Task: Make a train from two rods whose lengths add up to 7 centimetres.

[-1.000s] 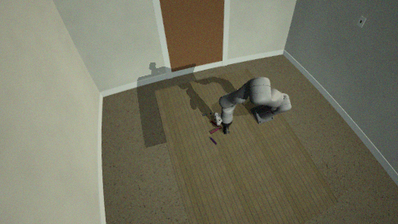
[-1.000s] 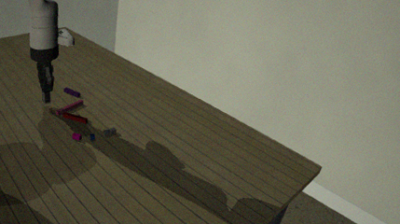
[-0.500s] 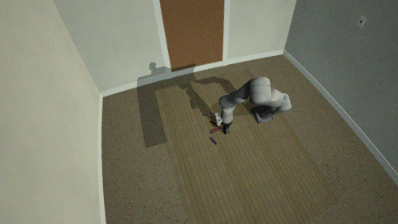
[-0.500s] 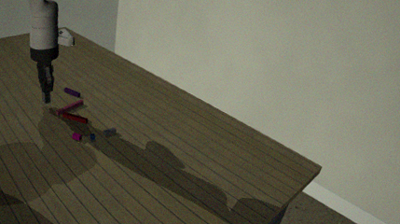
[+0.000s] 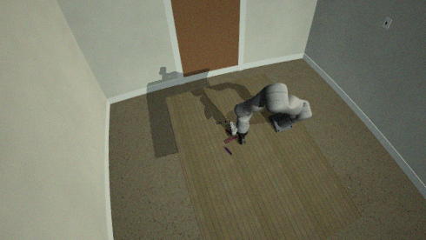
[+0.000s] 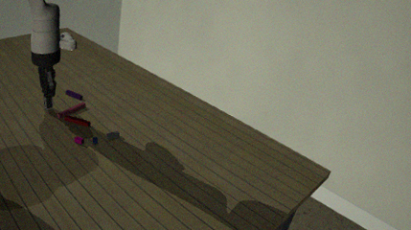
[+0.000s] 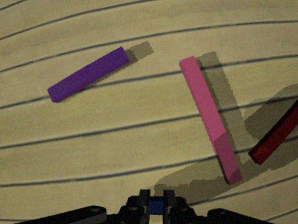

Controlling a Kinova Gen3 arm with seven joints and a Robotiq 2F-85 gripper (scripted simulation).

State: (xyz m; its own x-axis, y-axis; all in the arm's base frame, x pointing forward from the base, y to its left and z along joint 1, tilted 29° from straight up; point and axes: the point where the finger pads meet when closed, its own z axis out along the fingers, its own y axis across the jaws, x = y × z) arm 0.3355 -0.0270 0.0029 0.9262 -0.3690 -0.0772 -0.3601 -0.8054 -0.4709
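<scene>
Now: hand 10 cm short of the purple rod, 2 cm above it and 1 cm to the right of it. From my hand the other things lie so: red rod (11 cm to the right, 2 cm below, 2 cm ahead); pink rod (5 cm to the right, 4 cm ahead, 2 cm below); magenta rod (18 cm to the right, 3 cm behind, 2 cm below).
</scene>
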